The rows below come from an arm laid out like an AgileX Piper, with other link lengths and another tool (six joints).
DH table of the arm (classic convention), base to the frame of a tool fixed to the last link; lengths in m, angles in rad. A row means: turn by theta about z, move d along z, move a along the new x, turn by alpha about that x. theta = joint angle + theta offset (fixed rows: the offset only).
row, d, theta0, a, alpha
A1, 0.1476, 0, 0, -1.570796
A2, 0, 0.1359, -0.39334, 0
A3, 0, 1.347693, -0.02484, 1.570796
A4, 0.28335, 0, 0, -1.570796
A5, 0, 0, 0, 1.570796
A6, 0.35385, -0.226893, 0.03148, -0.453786
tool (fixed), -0.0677, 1.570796, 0, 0
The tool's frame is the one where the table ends.
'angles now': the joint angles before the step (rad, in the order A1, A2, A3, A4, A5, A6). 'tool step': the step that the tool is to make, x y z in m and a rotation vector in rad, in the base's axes. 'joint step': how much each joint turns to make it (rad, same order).
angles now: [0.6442, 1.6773, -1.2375, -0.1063, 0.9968, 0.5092]
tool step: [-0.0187, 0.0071, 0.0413, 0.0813, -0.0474, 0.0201]
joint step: [0.0165, -0.1120, 0.0001, 0.0433, 0.0236, -0.0189]
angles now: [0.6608, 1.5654, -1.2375, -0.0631, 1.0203, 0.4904]
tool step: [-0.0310, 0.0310, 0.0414, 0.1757, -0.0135, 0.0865]
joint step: [-0.0002, -0.1119, -0.0002, 0.1797, -0.0037, -0.1283]
